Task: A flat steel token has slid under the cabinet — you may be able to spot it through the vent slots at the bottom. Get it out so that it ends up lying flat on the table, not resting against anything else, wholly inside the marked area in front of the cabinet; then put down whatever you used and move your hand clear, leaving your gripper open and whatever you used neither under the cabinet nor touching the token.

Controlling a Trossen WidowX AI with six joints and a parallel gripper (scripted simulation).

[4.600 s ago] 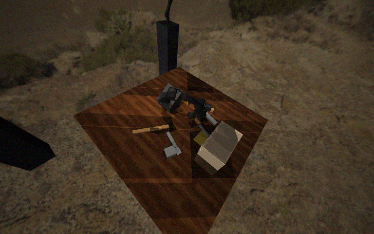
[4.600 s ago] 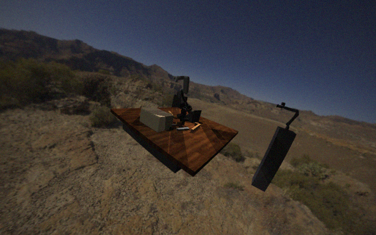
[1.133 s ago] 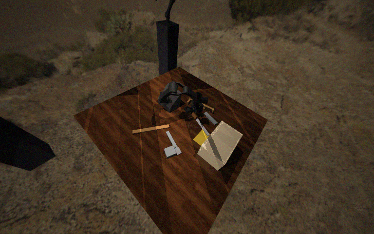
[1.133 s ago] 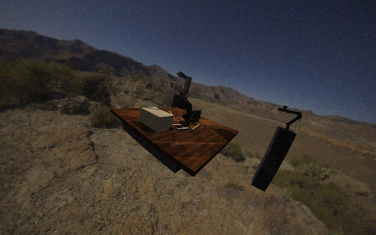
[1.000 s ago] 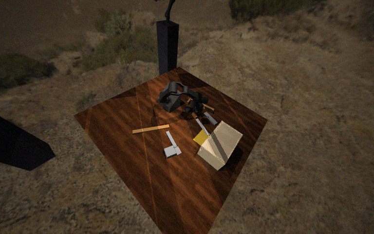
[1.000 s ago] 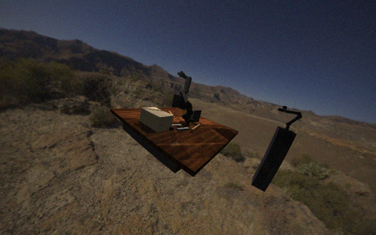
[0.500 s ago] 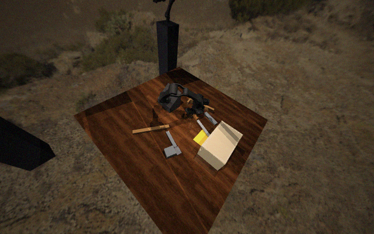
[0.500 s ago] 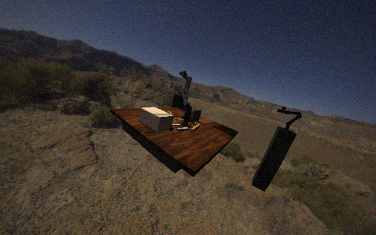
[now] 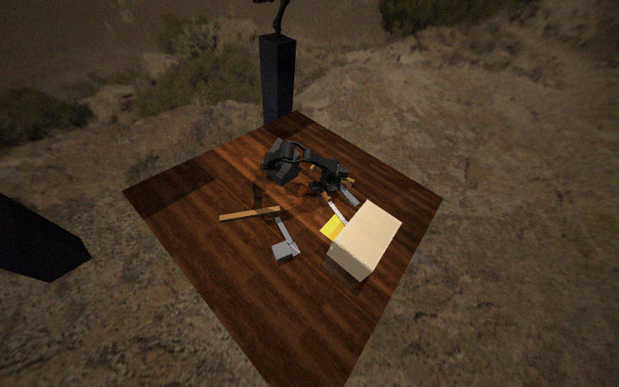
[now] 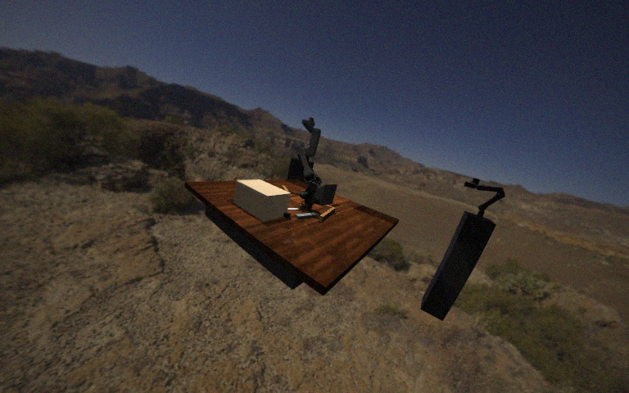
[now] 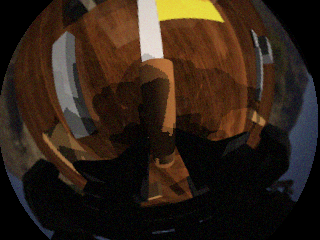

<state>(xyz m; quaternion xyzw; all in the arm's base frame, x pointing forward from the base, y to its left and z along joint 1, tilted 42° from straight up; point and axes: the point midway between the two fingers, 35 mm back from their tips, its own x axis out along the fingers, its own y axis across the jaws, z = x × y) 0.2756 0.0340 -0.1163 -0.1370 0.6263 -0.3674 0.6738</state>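
Now: the grey bar 13 cm ahead of my gripper tip and 9 cm to the left of it. Also, from my gripper tip: steel token (32 cm ahead, 16 cm to the right); then wooden stick (38 cm to the right, 17 cm behind); then grey scraper (35 cm to the right, 7 cm ahead).
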